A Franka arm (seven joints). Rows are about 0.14 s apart.
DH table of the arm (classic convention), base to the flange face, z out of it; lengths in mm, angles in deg. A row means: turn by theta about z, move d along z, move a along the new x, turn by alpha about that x. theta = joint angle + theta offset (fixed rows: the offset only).
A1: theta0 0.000; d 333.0; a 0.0; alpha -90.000
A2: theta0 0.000; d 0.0; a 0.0; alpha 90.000
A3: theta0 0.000; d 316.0; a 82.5; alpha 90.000
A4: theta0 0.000; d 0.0; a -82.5; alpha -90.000
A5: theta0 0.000; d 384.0; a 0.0; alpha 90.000
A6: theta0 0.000; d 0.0; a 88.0; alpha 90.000
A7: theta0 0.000; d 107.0; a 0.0; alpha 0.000
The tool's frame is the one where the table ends.
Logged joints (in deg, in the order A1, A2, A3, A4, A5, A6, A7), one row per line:
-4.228, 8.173, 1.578, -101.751, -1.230, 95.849, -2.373
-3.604, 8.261, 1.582, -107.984, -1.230, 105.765, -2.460
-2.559, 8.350, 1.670, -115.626, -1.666, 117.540, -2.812
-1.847, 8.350, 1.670, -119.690, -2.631, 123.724, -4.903
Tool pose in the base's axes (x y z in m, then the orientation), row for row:
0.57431, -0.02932, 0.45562, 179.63, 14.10, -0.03
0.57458, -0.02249, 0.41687, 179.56, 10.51, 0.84
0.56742, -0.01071, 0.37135, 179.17, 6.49, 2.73
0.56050, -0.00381, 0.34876, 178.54, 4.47, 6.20
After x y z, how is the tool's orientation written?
As angles about the fixed x, y, z axes (roll, pitch, yaw), in degrees.
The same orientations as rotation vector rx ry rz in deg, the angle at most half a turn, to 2 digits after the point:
178.28, 0.02, -22.05
178.73, 1.37, -16.43
178.68, 4.33, -10.10
177.91, 9.72, -6.82

